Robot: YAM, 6 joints.
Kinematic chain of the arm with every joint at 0, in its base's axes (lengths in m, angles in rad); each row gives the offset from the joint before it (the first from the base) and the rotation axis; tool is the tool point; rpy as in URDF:
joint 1: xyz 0 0 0.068 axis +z
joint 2: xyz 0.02 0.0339 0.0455 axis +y
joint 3: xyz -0.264 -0.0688 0 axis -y
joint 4: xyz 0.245 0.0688 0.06 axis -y
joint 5: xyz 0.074 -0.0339 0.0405 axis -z
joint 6: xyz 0.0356 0 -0.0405 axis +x
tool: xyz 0 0 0 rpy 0 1.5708 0
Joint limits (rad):
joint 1: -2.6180..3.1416
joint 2: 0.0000..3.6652
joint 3: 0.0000..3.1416
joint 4: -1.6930..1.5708
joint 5: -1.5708..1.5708
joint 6: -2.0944..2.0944
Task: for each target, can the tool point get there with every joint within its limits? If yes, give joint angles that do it. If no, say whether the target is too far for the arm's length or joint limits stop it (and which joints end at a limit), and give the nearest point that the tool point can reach.
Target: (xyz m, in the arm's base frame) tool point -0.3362 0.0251 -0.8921
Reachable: no: too far | nearest point -0.2843 0.0212 -0.3785 | short by 0.516 m
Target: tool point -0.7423 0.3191 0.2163
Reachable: no: too far | nearest point -0.5885 0.2530 0.1945 | short by 0.169 m
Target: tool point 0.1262 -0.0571 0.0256
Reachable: yes | joints -0.3510 2.0782 0.5368 -0.8266 0.2908 -0.3688
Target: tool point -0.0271 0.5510 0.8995
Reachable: no: too far | nearest point -0.0182 0.3702 0.6319 | short by 0.323 m
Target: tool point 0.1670 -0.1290 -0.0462
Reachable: yes | joints -0.6427 2.5760 1.0125 -1.0348 0.0894 1.3034
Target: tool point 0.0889 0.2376 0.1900
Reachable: yes | joints 1.2365 1.2710 0.4252 0.5468 0.1705 1.1663
